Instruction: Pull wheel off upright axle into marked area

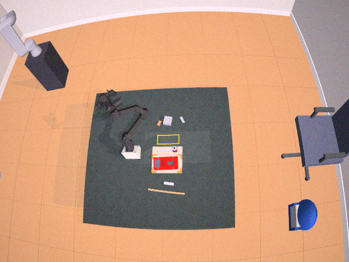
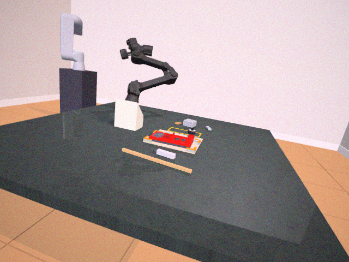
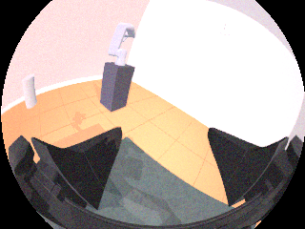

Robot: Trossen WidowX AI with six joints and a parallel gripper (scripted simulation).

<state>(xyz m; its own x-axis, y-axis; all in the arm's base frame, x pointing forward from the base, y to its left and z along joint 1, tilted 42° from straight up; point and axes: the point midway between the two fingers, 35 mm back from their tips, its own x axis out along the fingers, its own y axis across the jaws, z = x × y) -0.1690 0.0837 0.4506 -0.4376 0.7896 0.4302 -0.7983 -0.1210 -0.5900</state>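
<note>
My gripper tip is 53 cm short of the wheel, 38 cm to the left of it and 36 cm above it. From my gripper tip the other things lie so: wooden stick (44 cm ahead, 73 cm to the right, 39 cm below).
</note>
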